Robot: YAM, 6 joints.
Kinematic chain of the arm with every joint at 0, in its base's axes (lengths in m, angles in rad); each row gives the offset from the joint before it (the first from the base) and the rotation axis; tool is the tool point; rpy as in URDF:
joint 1: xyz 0 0 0.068 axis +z
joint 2: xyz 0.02 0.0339 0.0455 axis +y
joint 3: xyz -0.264 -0.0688 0 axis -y
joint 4: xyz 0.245 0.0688 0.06 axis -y
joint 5: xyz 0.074 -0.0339 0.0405 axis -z
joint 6: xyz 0.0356 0 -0.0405 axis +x
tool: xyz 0 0 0 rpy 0 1.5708 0
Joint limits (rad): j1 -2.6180..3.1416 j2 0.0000..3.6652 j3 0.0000..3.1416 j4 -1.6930..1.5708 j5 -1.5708..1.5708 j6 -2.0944..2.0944
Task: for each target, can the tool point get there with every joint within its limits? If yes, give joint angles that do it. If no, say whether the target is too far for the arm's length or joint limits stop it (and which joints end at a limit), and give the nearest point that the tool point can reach.
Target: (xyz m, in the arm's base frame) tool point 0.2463 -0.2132 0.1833
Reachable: yes | joints -0.6802 1.7992 1.2379 -0.9497 0.3079 -1.2077
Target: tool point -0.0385 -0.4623 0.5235
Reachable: yes | joints -1.6557 2.1192 2.3225 0.5696 -0.0239 -0.1135
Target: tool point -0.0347 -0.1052 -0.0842
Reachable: yes | joints -1.6765 2.6729 0.5165 -0.0743 0.7175 0.5609
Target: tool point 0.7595 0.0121 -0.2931
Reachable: no: too far | nearest point 0.5684 0.0091 -0.1880 | short by 0.218 m
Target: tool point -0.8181 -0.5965 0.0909
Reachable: no: too far | nearest point -0.5217 -0.3804 0.0993 | short by 0.367 m
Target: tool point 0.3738 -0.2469 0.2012
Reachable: yes | joints -0.5102 2.2075 1.8100 -0.9348 1.1797 1.4504
